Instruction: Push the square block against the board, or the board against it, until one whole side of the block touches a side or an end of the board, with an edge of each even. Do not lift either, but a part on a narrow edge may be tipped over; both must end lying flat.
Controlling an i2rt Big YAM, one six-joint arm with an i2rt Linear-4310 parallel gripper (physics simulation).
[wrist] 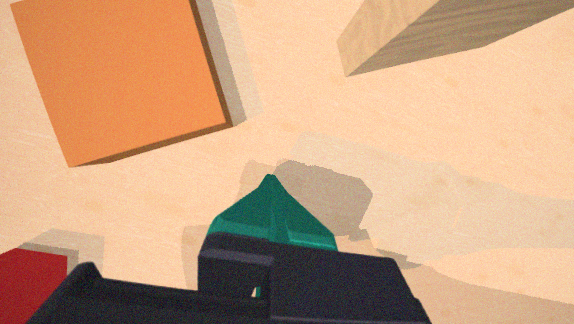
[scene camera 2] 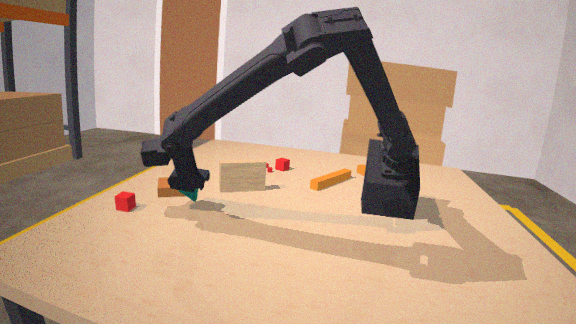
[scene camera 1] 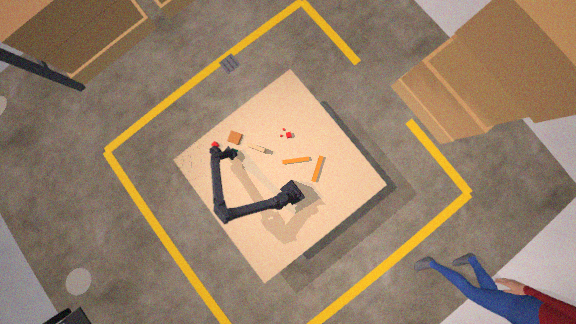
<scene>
My gripper is shut and holds nothing. Also in view: a square block. A board rests on the table.
</scene>
